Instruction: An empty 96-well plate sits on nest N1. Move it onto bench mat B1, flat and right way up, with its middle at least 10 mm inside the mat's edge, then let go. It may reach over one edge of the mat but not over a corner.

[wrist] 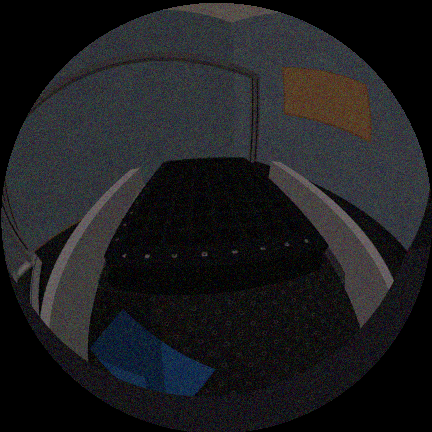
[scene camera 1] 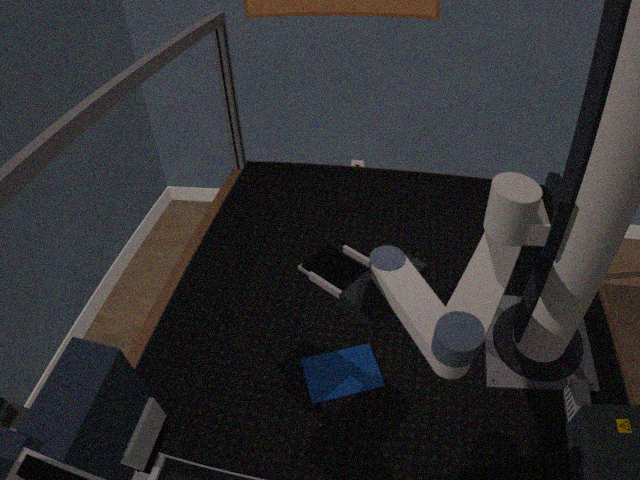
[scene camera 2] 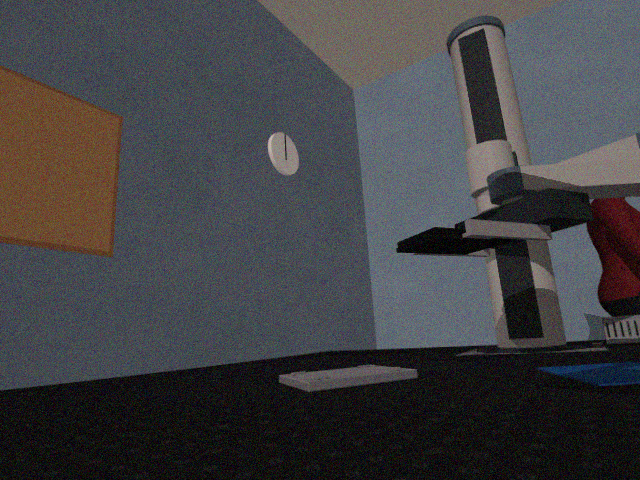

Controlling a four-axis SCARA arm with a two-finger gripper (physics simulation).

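Seen in the pictures: gripper, between the fingertips: (wrist: 205,172) (scene camera 1: 327,261) (scene camera 2: 438,238); arm's base, origin of its link: (scene camera 1: 537,342).
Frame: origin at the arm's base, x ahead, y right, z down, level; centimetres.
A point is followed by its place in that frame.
Observation:
The black 96-well plate (scene camera 1: 336,266) {z -19.8, x 52.5, y 1.6 cm} (scene camera 2: 434,242) {z -18.7, x 57.5, y 2.8 cm} (wrist: 205,215) {z -19.9, x 49.9, y -0.5 cm} is held high above the bench, about level and right way up, with a row of pale letters along its near edge in the wrist view. My gripper (scene camera 1: 327,261) {z -19.7, x 54.8, y 3.0 cm} (wrist: 205,172) {z -19.7, x 54.8, y 3.0 cm} is shut on it, one pale finger along each side. The pale nest N1 (scene camera 1: 304,268) (scene camera 2: 346,379) stands on the bench well below; in scene camera 1 the plate hides most of it. The blue bench mat B1 (scene camera 1: 343,372) {z -1.5, x 48.6, y -14.4 cm} (scene camera 2: 610,373) {z -1.5, x 51.2, y -13.5 cm} (wrist: 185,367) {z -1.5, x 46.2, y -8.1 cm} lies apart from the nest, with the arm's shadow across it and nothing standing on it.
The arm's column (scene camera 1: 594,206) {z -48.1, x 4.0, y -6.4 cm} (scene camera 2: 485,93) {z -65.8, x 7.7, y -0.8 cm} stands to the right. A blue-grey box (scene camera 1: 77,392) {z -50.1, x 72.5, y -53.7 cm} is at the front left, and a dark box with a yellow label (scene camera 1: 604,439) {z -12.8, x -6.9, y -33.0 cm} is at the front right. A figure in red (scene camera 2: 617,253) shows behind the arm.

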